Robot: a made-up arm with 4 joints. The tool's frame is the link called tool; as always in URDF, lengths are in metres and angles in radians. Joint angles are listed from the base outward.
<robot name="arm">
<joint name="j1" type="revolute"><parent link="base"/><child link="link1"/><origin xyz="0 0 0.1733" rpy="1.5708 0 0"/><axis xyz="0 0 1"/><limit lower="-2.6" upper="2.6"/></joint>
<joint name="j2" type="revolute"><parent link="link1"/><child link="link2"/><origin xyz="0.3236 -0.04 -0.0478" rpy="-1.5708 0 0"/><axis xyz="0 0 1"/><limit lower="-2.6" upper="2.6"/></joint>
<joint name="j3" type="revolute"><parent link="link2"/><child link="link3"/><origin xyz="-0.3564 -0.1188 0.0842" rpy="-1.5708 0 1.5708"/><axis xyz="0 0 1"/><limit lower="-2.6" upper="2.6"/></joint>
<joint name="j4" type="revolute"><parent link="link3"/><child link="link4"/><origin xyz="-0.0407 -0.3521 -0.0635" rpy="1.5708 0 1.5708"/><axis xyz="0 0 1"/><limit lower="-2.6" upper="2.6"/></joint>
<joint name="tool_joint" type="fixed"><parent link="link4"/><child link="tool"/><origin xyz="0.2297 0.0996 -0.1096" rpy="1.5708 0 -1.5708"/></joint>
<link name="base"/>
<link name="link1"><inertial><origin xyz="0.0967 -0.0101 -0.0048"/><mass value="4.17"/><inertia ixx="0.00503" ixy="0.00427" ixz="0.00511" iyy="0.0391" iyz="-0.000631" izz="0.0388"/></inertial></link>
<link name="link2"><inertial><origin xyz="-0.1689 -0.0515 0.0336"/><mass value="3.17"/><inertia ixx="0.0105" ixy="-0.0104" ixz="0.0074" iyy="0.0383" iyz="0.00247" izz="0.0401"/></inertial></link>
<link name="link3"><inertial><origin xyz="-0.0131 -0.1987 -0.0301"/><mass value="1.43"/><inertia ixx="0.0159" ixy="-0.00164" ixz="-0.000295" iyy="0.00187" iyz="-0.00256" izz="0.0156"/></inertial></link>
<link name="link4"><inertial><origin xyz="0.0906 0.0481 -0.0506"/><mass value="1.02"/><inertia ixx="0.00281" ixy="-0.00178" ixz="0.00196" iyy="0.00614" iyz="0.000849" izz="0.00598"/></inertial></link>
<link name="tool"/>
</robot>
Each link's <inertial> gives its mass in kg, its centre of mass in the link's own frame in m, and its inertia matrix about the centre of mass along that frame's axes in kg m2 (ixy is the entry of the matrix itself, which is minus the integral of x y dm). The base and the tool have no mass. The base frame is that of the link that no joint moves.
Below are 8 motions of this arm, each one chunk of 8 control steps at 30 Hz.
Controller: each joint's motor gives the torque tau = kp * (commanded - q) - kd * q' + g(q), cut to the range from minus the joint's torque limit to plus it. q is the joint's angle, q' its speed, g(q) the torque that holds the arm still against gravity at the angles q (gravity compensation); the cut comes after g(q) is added. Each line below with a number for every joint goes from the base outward.
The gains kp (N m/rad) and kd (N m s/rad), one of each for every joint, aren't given. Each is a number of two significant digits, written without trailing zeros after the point. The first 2 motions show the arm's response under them.
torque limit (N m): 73 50 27 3.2
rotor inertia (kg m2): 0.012 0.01 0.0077 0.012
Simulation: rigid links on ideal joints. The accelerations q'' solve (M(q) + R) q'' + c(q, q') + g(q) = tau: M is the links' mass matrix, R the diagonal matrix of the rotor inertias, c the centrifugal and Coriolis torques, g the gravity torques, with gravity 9.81 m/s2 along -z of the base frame. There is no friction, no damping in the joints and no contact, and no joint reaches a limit. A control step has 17 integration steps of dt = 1/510 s. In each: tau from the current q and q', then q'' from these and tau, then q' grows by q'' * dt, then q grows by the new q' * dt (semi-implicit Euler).
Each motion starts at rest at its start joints. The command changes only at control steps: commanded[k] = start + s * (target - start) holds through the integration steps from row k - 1 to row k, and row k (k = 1, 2, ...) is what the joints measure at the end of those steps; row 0 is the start. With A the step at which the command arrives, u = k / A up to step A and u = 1 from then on. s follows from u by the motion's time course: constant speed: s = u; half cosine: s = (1 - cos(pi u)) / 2; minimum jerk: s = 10 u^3 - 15 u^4 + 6 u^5; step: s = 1 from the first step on.
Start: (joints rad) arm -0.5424 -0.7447 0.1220 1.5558
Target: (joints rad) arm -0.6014 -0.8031 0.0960 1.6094
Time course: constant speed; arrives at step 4
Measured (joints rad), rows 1 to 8:
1: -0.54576 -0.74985 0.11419 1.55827
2: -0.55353 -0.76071 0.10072 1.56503
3: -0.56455 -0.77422 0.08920 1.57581
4: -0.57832 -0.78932 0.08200 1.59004
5: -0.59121 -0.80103 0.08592 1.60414
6: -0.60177 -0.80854 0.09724 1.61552
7: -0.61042 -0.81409 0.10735 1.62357
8: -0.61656 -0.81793 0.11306 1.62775
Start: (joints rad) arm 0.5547 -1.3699 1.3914 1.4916
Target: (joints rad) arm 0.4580 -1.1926 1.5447 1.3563
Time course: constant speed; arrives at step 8
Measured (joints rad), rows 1 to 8:
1: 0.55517 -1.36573 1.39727 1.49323
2: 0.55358 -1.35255 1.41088 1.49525
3: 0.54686 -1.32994 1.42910 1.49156
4: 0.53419 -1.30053 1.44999 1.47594
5: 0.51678 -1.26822 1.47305 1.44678
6: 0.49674 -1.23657 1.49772 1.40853
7: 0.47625 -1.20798 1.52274 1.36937
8: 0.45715 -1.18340 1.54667 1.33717
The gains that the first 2 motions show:
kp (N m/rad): 140 150 110 11
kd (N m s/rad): 4.8 3 2.9 0.29
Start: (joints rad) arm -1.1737 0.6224 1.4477 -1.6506
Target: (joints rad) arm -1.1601 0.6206 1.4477 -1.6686
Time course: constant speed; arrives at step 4
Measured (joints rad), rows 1 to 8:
1: -1.17298 0.62236 1.44764 -1.65135
2: -1.17083 0.62219 1.44752 -1.65380
3: -1.16736 0.62183 1.44739 -1.65813
4: -1.16313 0.62128 1.44736 -1.66393
5: -1.15947 0.62061 1.44749 -1.66969
6: -1.15751 0.61999 1.44778 -1.67368
7: -1.15728 0.61958 1.44809 -1.67516
8: -1.15817 0.61949 1.44825 -1.67433

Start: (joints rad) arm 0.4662 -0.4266 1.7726 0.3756
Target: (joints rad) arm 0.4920 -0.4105 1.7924 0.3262
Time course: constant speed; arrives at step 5
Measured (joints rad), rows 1 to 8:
1: 0.46786 -0.42625 1.77420 0.37333
2: 0.47201 -0.42489 1.77813 0.36697
3: 0.47764 -0.42205 1.78315 0.35715
4: 0.48359 -0.41779 1.78796 0.34523
5: 0.48931 -0.41258 1.79206 0.33239
6: 0.49306 -0.40751 1.79405 0.32174
7: 0.49414 -0.40395 1.79367 0.31571
8: 0.49367 -0.40275 1.79239 0.31415

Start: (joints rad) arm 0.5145 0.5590 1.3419 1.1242
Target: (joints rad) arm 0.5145 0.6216 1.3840 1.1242
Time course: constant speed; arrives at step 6
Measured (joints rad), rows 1 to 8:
1: 0.51417 0.56116 1.34439 1.12647
2: 0.51361 0.56776 1.35109 1.13198
3: 0.51341 0.57863 1.36050 1.13807
4: 0.51390 0.59222 1.37016 1.14115
5: 0.51485 0.60680 1.37842 1.13923
6: 0.51571 0.62102 1.38495 1.13285
7: 0.51629 0.63210 1.38800 1.12222
8: 0.51635 0.63756 1.38671 1.10928

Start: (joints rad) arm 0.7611 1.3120 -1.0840 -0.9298
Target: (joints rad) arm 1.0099 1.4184 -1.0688 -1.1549
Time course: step
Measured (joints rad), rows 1 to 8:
1: 0.78479 1.32507 -1.11616 -0.95475
2: 0.82692 1.36002 -1.13391 -1.00887
3: 0.87441 1.40699 -1.11999 -1.07914
4: 0.92580 1.45376 -1.09736 -1.15686
5: 0.97813 1.48961 -1.07833 -1.22974
6: 1.02708 1.50766 -1.06332 -1.28350
7: 1.06913 1.50573 -1.05047 -1.30788
8: 1.10190 1.48598 -1.03943 -1.30066

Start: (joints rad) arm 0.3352 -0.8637 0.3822 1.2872
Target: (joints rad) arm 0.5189 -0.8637 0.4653 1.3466
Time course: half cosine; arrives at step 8
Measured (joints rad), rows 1 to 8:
1: 0.33681 -0.86327 0.38436 1.28815
2: 0.34408 -0.86234 0.39235 1.29244
3: 0.36085 -0.86227 0.40690 1.30211
4: 0.38827 -0.86454 0.42541 1.31695
5: 0.42411 -0.86901 0.44421 1.33422
6: 0.46319 -0.87383 0.45971 1.34975
7: 0.49885 -0.87645 0.46888 1.35954
8: 0.52480 -0.87504 0.46975 1.36082

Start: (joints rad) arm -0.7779 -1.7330 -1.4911 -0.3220
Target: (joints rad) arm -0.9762 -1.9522 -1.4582 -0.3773
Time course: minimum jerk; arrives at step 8
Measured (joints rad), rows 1 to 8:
1: -0.77842 -1.73342 -1.49090 -0.32253
2: -0.78240 -1.73676 -1.48947 -0.32643
3: -0.79531 -1.74828 -1.48518 -0.33823
4: -0.82179 -1.77392 -1.47689 -0.36006
5: -0.86179 -1.81690 -1.46494 -0.38775
6: -0.90939 -1.87478 -1.45202 -0.41060
7: -0.95527 -1.93890 -1.44323 -0.41581
8: -0.99110 -1.99683 -1.44341 -0.39635

